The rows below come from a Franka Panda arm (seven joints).
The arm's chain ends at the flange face. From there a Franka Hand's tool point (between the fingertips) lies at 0.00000 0.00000 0.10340 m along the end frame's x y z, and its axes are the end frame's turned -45 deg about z.
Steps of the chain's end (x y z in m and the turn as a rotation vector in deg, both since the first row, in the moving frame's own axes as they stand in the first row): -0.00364, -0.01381, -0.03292, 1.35, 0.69, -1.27; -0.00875, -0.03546, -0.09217, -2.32, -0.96, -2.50; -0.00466, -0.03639, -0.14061, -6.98, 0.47, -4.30; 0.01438, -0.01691, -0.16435, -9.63, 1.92, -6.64; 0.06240, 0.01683, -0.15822, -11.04, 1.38, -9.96; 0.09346, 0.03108, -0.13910, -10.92, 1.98, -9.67; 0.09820, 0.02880, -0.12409, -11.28, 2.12, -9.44; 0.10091, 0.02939, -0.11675, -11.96, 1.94, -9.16; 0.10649, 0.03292, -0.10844, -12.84, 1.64, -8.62
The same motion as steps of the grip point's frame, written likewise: 0.00978, -0.01321, -0.03296, 0.47, 1.44, -1.27; 0.01474, -0.02944, -0.09227, -0.96, -2.32, -2.50; 0.01451, -0.01924, -0.14138, -5.27, -4.60, -4.30; 0.01321, 0.01341, -0.16586, -8.17, -5.45, -6.64; 0.02140, 0.07276, -0.16016, -8.78, -6.83, -9.96; 0.03421, 0.10530, -0.14103, -9.12, -6.32, -9.67; 0.03892, 0.10767, -0.12615, -9.48, -6.48, -9.44; 0.03934, 0.11068, -0.11905, -9.83, -7.09, -9.16; 0.03929, 0.11790, -0.11106, -10.24, -7.92, -8.62
